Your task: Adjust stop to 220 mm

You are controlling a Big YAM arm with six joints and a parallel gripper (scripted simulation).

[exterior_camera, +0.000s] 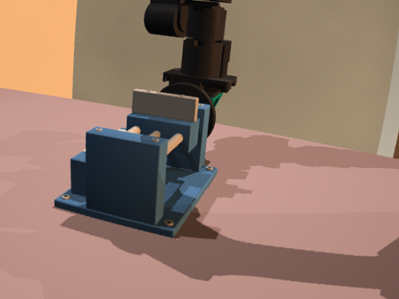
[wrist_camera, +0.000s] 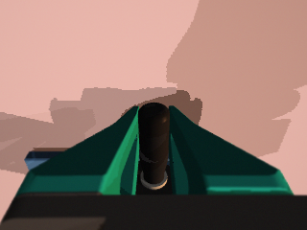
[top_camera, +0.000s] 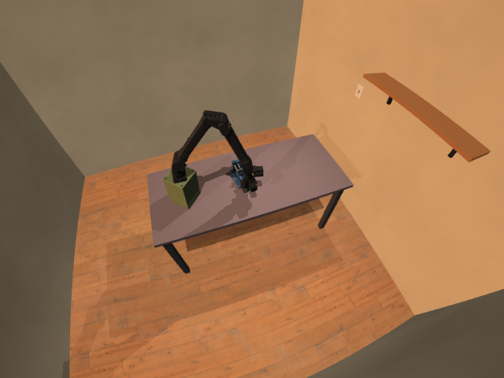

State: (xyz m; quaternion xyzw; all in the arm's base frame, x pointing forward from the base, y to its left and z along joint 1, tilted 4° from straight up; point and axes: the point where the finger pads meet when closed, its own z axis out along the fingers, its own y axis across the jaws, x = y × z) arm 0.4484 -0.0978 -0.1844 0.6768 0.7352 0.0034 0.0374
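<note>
My gripper is now 1 cm short of the grey stop plate, 13 cm to the right of it and 5 cm below it. From my hand the other things lie so: black crank handle 1 cm to the left.
</note>
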